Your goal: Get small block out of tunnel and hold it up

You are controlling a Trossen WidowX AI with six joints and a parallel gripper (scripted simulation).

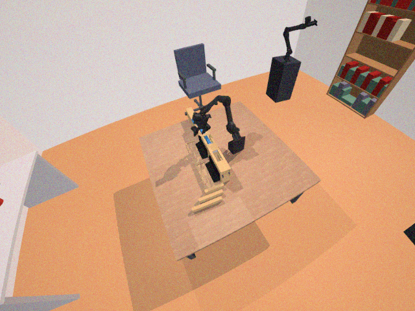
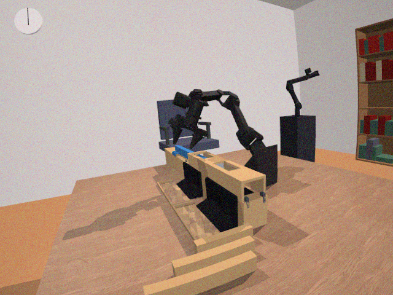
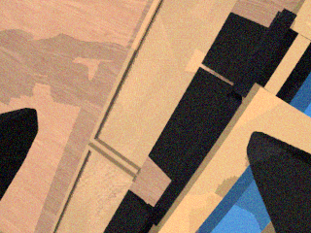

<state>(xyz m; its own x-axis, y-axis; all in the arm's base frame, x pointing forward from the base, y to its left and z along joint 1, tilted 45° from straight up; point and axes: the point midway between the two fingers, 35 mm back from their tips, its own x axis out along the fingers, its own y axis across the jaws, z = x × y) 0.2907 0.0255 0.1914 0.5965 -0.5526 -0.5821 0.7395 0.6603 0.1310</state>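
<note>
Right now the tan covered tunnel is 40 mm behind my gripper tip, 60 mm to the right of it and 130 mm below it. The rest, counted from my gripper tip: small red block: 80 mm behind, 120 mm to the left, 80 mm below.
</note>
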